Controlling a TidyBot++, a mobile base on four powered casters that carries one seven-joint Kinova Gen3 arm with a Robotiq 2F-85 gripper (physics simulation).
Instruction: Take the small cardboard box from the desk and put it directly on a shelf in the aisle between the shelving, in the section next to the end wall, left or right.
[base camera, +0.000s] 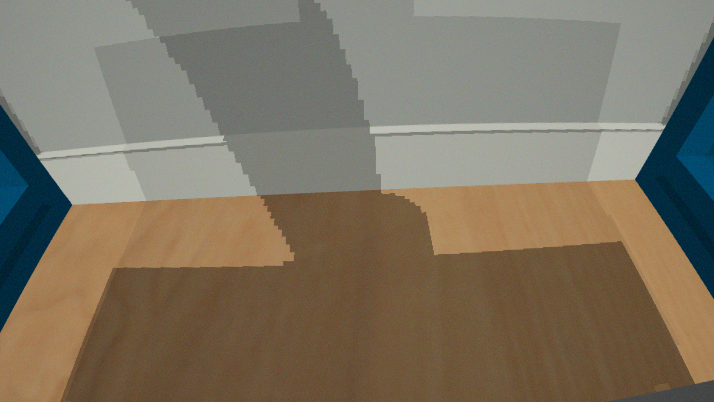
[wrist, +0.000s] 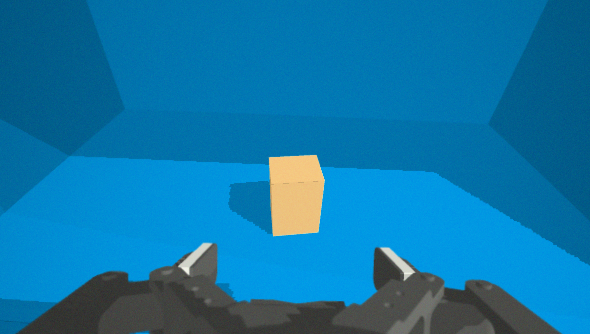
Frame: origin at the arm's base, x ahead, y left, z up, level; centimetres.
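Seen in the pictures: gripper, fingertip midpoint: (wrist: 295, 262).
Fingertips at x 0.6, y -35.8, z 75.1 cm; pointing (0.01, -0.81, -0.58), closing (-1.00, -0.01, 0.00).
Observation:
A point is followed by its place in that frame.
The small cardboard box (wrist: 296, 207) @(x 0.6, y -50.5, z 64.4 cm) stands upright on a blue shelf (wrist: 380, 220) @(x -11.3, y -53.5, z 59.4 cm) inside a blue shelving section in the wrist view. It casts a shadow to its left. My gripper (wrist: 295, 262) @(x 0.6, y -35.8, z 75.1 cm) is open and empty. The box stands beyond the fingertips, roughly midway between them, with blue shelf surface showing between it and the fingers. The box and the gripper do not show in the base camera view.
In the base camera view the grey end wall (base camera: 475, 80) @(x 46.8, y -12.9, z -25.1 cm) rises ahead over the wooden floor (base camera: 525, 215) @(x 39.8, y -20.1, z -39.6 cm). Blue shelving stands at the left (base camera: 30, 165) @(x 44.2, y 42.1, z -30.5 cm) and right (base camera: 672, 150) @(x 42.3, y -39.4, z -31.9 cm) edges. In the wrist view, blue panels enclose the shelf at the back and sides.

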